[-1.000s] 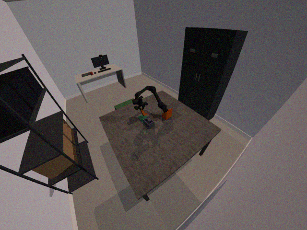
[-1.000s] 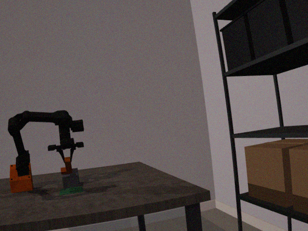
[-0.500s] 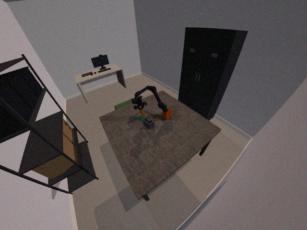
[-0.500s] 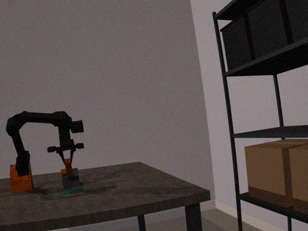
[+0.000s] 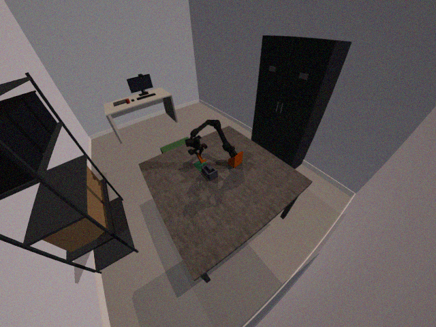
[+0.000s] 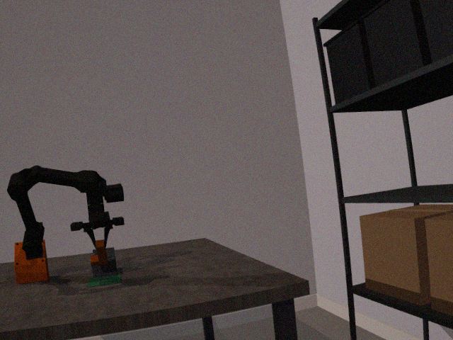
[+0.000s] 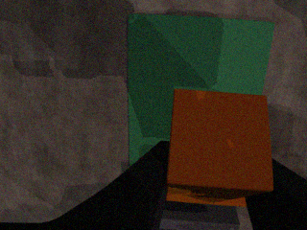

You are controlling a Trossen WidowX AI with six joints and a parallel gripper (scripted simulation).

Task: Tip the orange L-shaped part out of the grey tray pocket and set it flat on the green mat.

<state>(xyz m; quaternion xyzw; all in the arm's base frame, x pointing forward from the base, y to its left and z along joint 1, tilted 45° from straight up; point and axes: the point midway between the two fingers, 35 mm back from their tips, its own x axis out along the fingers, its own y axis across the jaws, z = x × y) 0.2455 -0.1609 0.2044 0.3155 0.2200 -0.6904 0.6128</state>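
Right now the green mat is 2 cm to the left of my gripper tip and 14 cm below it. From my gripper tip the other things lie so: orange L-shaped part 1 cm behind, 3 cm to the left, 3 cm below.
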